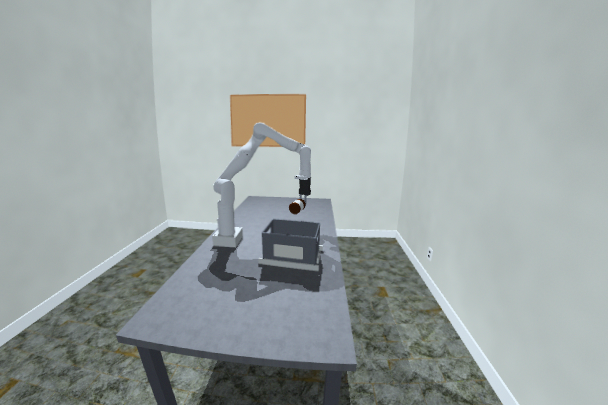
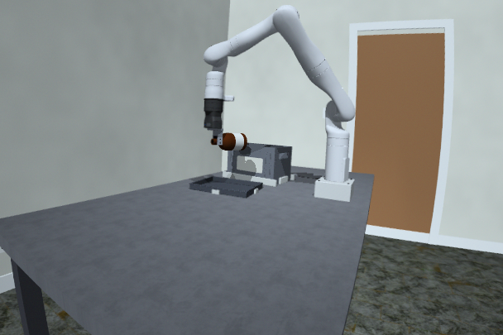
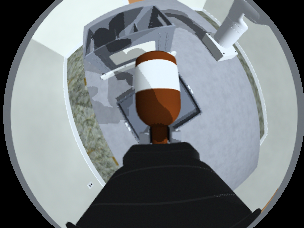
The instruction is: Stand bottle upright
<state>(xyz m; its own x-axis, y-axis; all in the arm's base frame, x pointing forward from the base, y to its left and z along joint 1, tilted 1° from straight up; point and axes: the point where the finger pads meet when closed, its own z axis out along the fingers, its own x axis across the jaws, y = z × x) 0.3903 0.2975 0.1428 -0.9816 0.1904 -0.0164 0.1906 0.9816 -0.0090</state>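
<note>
Right now my hand is 5 cm to the left of the bottle, 1 cm past it and 1 cm above it. Round my hand: tray: 19 cm below, 5 cm to the right, 2 cm behind; then crate: 34 cm to the right, 12 cm below, 3 cm ahead.
</note>
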